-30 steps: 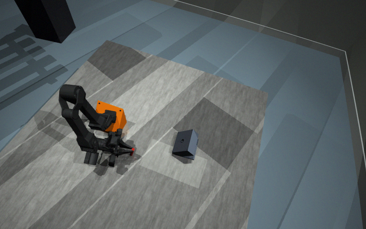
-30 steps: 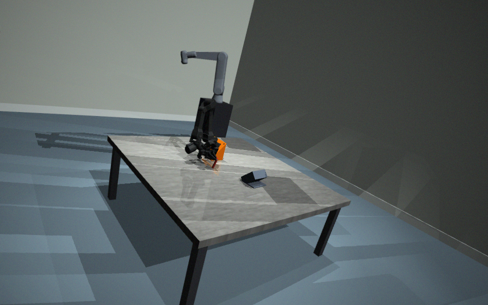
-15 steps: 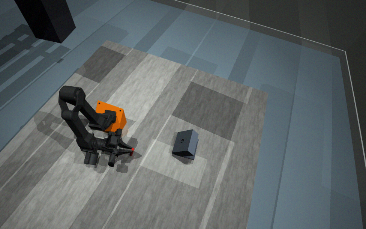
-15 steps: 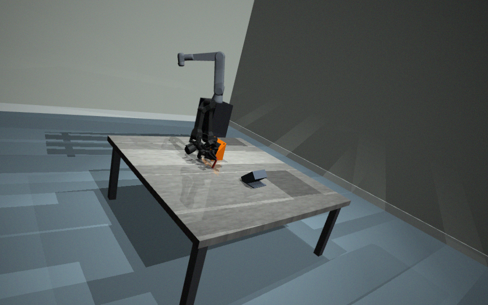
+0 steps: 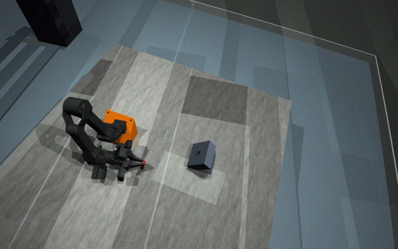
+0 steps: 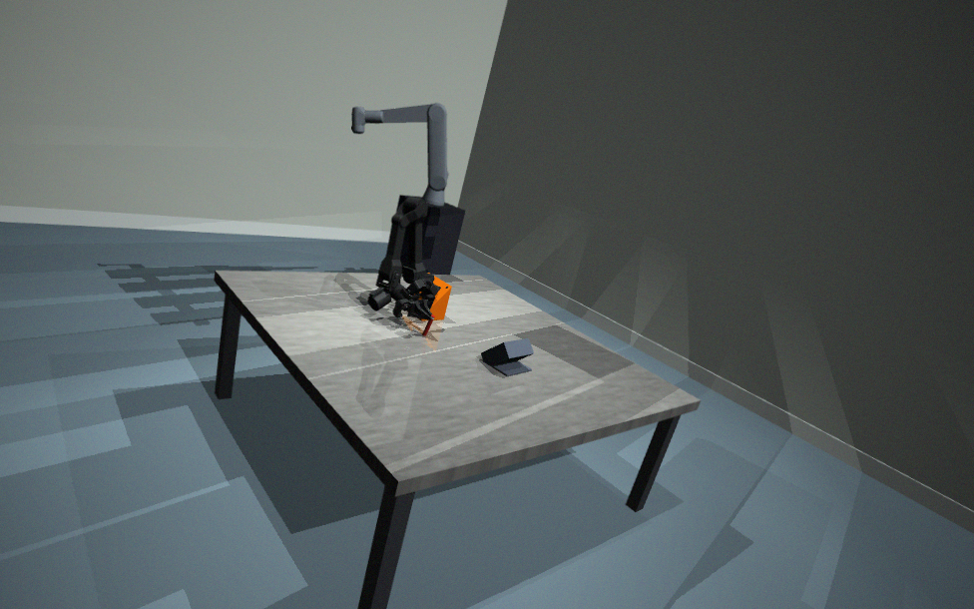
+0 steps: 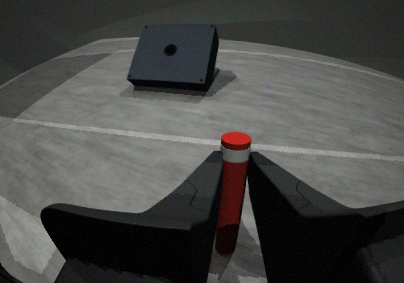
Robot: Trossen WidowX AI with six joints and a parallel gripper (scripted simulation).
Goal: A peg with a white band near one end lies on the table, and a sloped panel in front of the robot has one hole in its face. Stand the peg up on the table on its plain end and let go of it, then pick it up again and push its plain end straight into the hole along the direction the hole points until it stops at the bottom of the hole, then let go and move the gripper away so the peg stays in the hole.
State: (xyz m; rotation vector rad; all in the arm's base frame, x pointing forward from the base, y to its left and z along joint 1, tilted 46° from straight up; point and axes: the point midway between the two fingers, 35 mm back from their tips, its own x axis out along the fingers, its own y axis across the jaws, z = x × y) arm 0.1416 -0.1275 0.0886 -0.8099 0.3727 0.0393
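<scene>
Right now my gripper tip is 1 cm above the red peg. The rest, counted from my gripper tip: grey sloped panel 26 cm ahead, 12 cm to the left, 3 cm below.
</scene>
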